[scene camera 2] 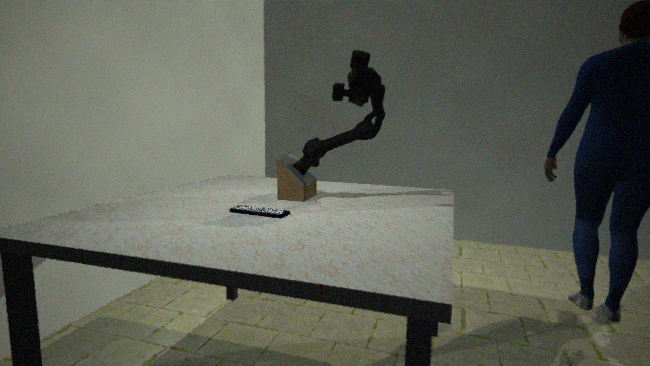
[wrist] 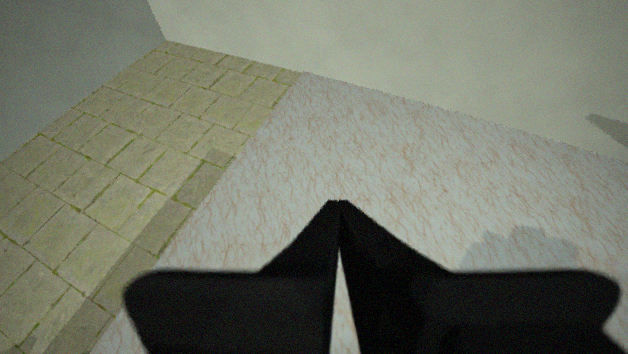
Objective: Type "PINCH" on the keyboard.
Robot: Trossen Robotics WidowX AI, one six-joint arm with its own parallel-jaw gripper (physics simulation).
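Seen in the pictures: gripper, between the fingertips: (scene camera 2: 361,105) (wrist: 337,209); arm's base, origin of its link: (scene camera 2: 299,168).
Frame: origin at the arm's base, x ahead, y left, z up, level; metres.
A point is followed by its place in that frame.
A dark keyboard (scene camera 2: 260,211) {z -0.111, x 0.356, y -0.055 m} with light keys lies flat on the table, in front of the arm's base, in the scene view. It does not show in the wrist view. Its letters are too small to read. My gripper (wrist: 337,209) {z 0.267, x 0.270, y 0.287 m} is shut, its two black fingertips meeting with nothing between them. In the scene view the arm's dark upper end stands high above the table, well above the keyboard; the fingertips cannot be made out there.
The arm stands on a wooden wedge block (scene camera 2: 291,184) {z -0.054, x 0.094, y -0.012 m} behind the keyboard. The pale speckled table (scene camera 2: 350,250) {z -0.124, x 0.666, y 0.305 m} (wrist: 400,150) {z -0.124, x 0.669, y 0.187 m} has a dark frame. Walls rise beyond it. A person in blue (scene camera 2: 612,120) stands on the tiled floor at the right. Shadows fall on the table.
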